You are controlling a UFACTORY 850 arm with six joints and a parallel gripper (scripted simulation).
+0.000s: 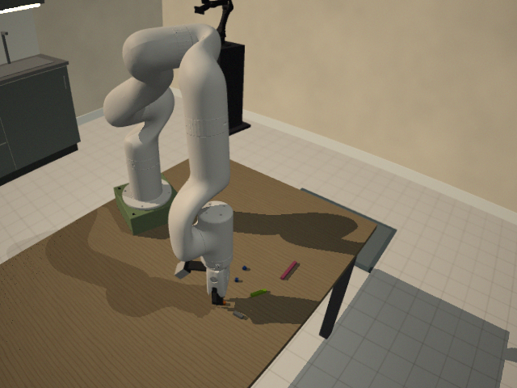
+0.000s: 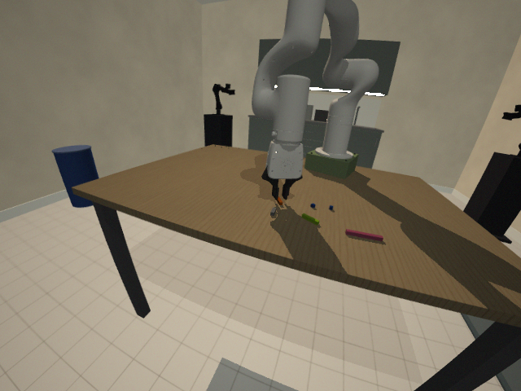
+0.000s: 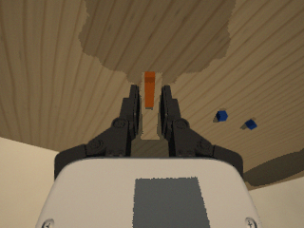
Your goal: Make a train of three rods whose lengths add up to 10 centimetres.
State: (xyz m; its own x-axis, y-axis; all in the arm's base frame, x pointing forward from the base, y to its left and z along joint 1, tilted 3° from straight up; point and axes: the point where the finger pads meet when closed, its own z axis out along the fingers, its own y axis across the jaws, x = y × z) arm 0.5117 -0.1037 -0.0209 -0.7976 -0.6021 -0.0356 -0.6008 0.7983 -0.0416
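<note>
Now: hand 30 mm above the orange rod. Round my hand: pink rod: 60 mm ahead, 250 mm to the left, 30 mm below; then grey rod: 70 mm ahead, 10 mm to the left, 30 mm below; then lime rod: 60 mm ahead, 110 mm to the left, 30 mm below.
</note>
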